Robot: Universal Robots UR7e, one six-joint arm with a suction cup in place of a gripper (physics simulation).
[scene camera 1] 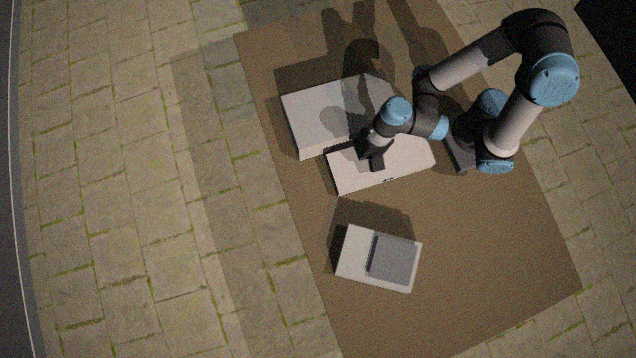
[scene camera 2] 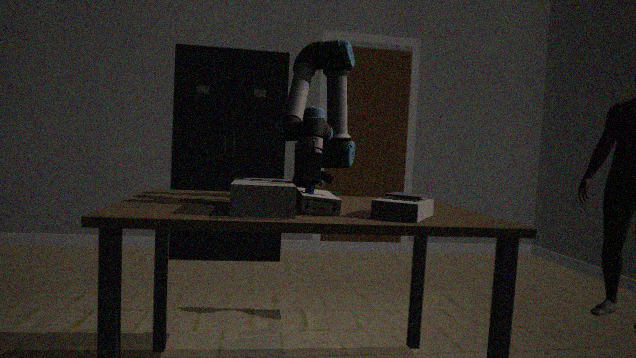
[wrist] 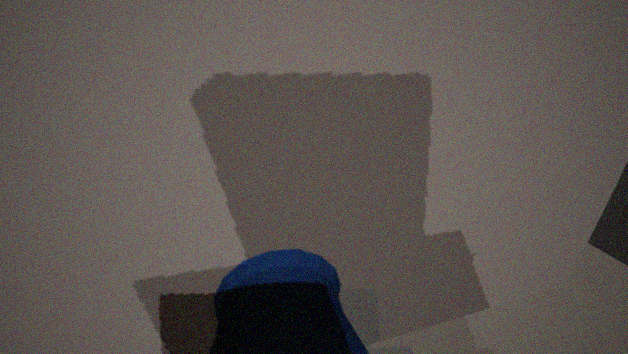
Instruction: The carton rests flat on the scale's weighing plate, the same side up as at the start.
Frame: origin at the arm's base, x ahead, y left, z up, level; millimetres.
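Seen in the pictures: end effector, tool point: (wrist: pixel 296 268); arm's base, origin of the base link: (scene camera 1: pixel 471 134).
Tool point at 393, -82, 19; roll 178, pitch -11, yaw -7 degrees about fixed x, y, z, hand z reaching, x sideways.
Pixels of each thing's top centre, then the offset from my tool point to it, as dx, dy, dz. Level surfaces: height alone.
- carton, middle of its top: (wrist: pixel 3 274) (scene camera 1: pixel 382 157) (scene camera 2: pixel 316 191) -49, +36, +13
- scale, middle of its top: (scene camera 1: pixel 380 257) (scene camera 2: pixel 404 194) +104, +316, +23
- brown wooden table, its level: dz -52
The carton (scene camera 1: pixel 405 155) (scene camera 2: pixel 321 206) (wrist: pixel 500 125) is a long white box lying flat on the table, apart from the scale, with black arrow marks on its long side in scene camera 1. My gripper (scene camera 1: pixel 363 148) (scene camera 2: pixel 311 190) (wrist: pixel 282 270), a blue suction cup, points down at the carton's top face and appears to touch it and hold it by suction. The exact contact is hidden under the cup. The scale (scene camera 1: pixel 354 252) (scene camera 2: pixel 395 210) is a white box; its grey weighing plate (scene camera 1: pixel 394 259) bears nothing.
A larger, taller white box (scene camera 1: pixel 320 107) (scene camera 2: pixel 262 200) stands close beside the carton, on the side away from the scale. All stand on the brown wooden table (scene camera 1: pixel 480 240) (scene camera 2: pixel 465 220). A person (scene camera 2: pixel 620 190) stands beyond the table at the right in scene camera 2.
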